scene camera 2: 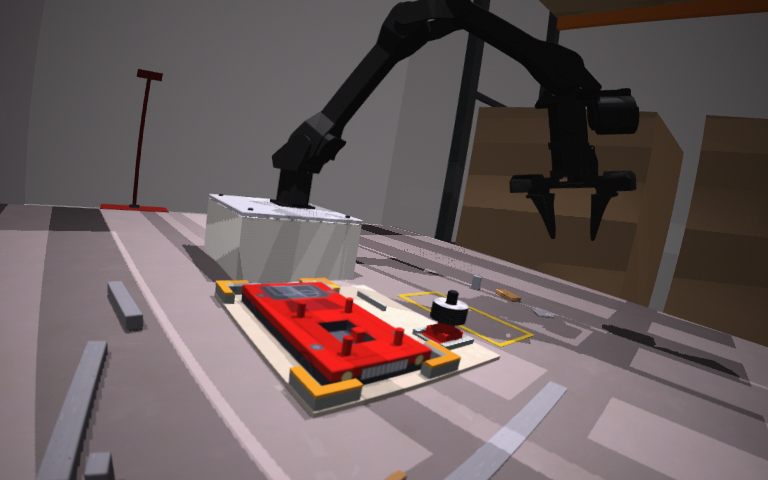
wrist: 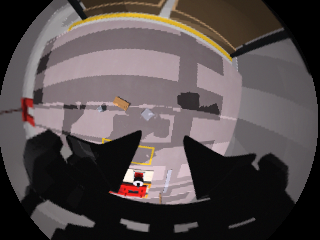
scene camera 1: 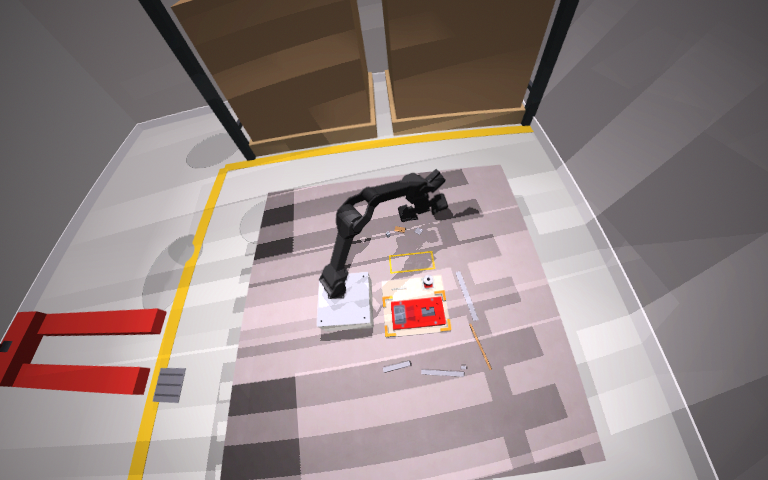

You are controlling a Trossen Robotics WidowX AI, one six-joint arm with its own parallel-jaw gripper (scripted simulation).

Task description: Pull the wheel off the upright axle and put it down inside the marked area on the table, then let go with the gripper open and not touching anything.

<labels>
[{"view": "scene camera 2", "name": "my gripper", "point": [572,239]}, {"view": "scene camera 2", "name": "dark wheel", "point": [444,313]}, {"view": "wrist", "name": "my gripper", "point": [162,136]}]
</labels>
